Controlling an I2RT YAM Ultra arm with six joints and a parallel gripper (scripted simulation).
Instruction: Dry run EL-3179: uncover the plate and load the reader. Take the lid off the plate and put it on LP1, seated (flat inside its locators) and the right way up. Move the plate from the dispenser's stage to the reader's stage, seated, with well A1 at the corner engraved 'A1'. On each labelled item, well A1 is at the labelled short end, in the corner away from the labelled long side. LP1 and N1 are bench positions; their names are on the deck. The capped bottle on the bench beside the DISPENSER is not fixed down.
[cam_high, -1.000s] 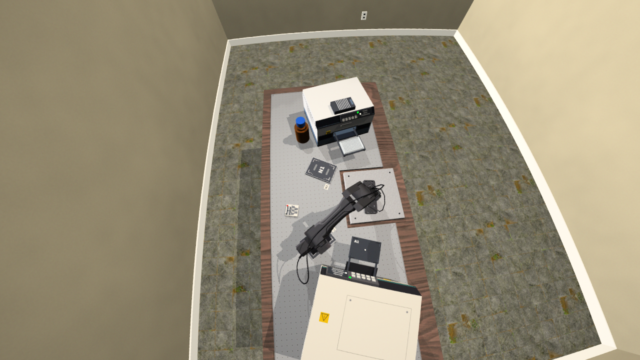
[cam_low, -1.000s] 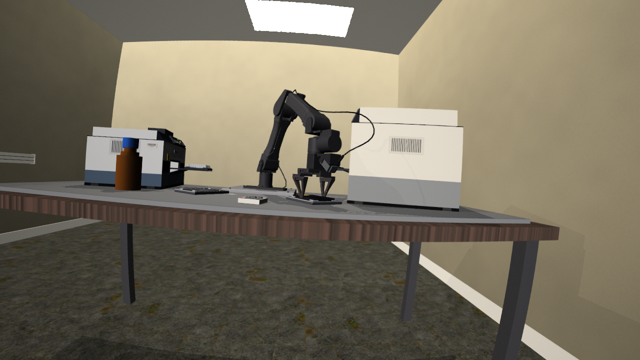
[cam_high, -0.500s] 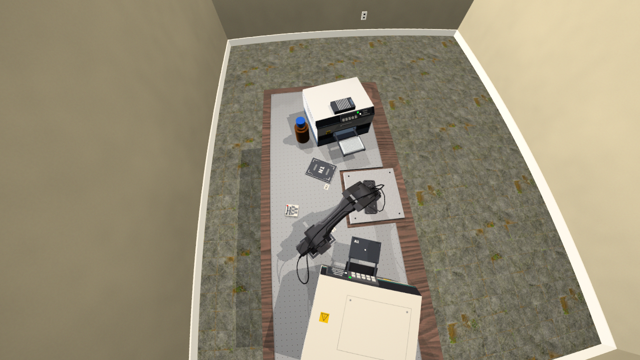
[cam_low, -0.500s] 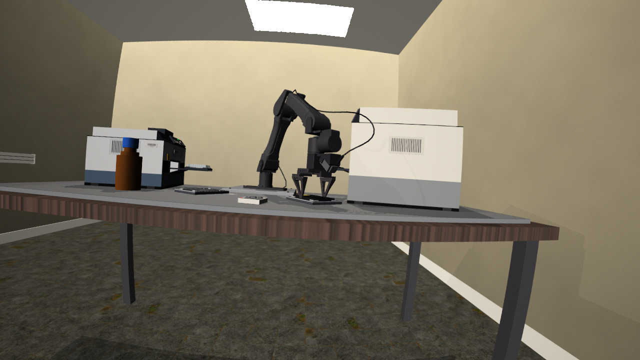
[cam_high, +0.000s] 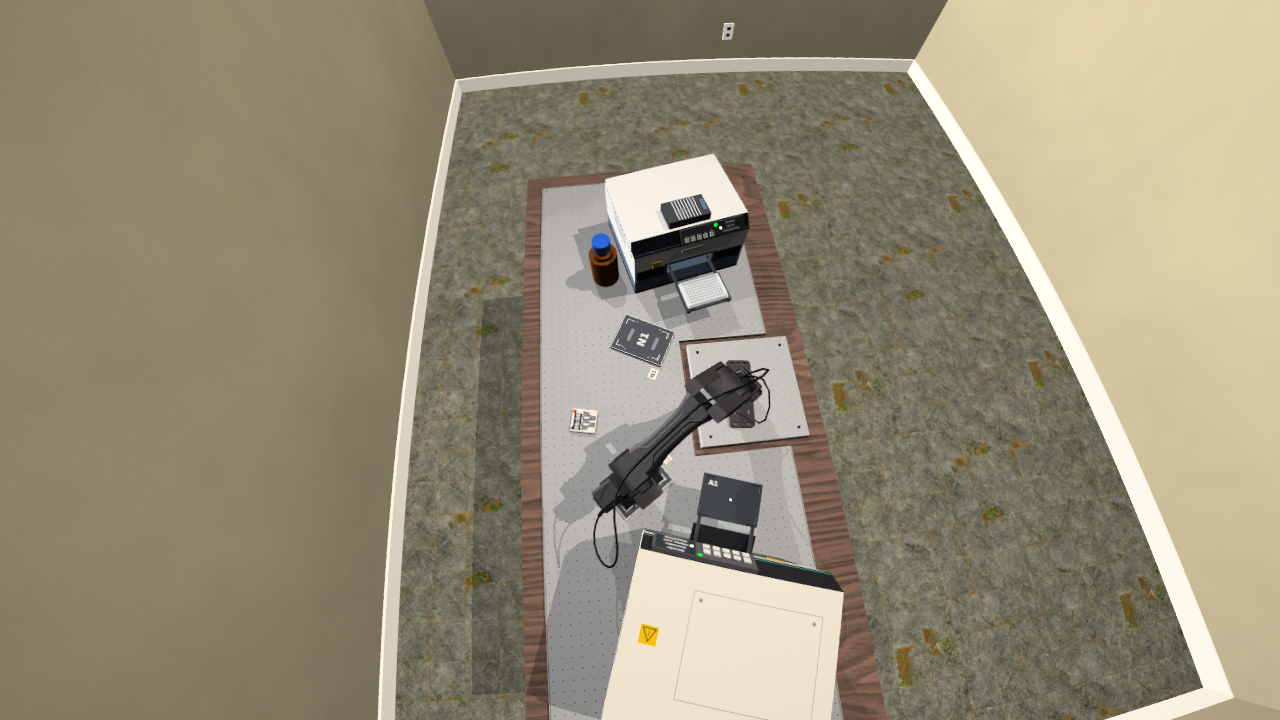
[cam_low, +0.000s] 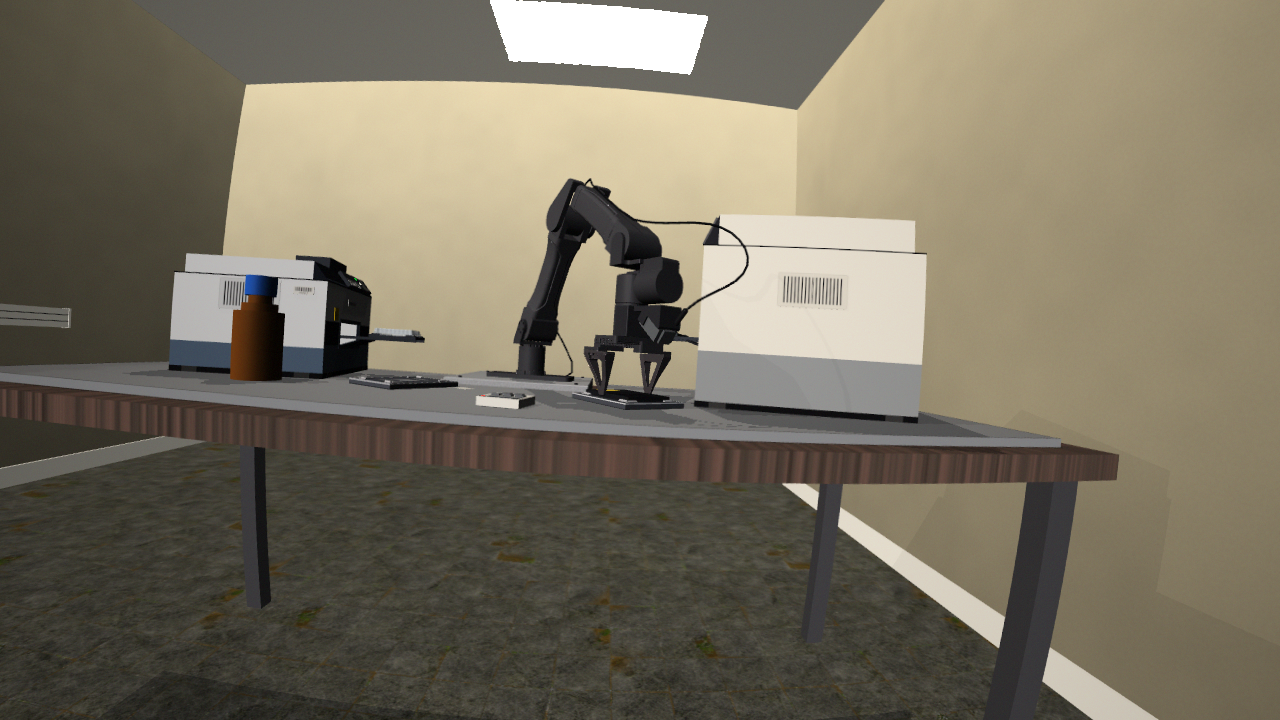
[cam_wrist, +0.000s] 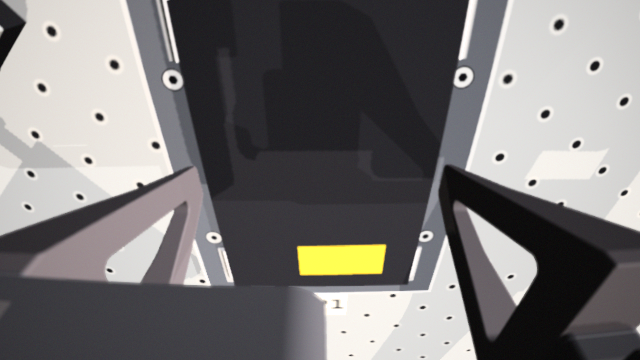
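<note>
Now: hand 1 cm above the lid. Round my hand: LP1 tag: 8 cm behind, 7 cm to the right, 2 cm below; then capped brown bottle: 11 cm ahead, 65 cm to the right, 9 cm above; then clear well plate: 19 cm behind, 54 cm to the right, 8 cm above.
</note>
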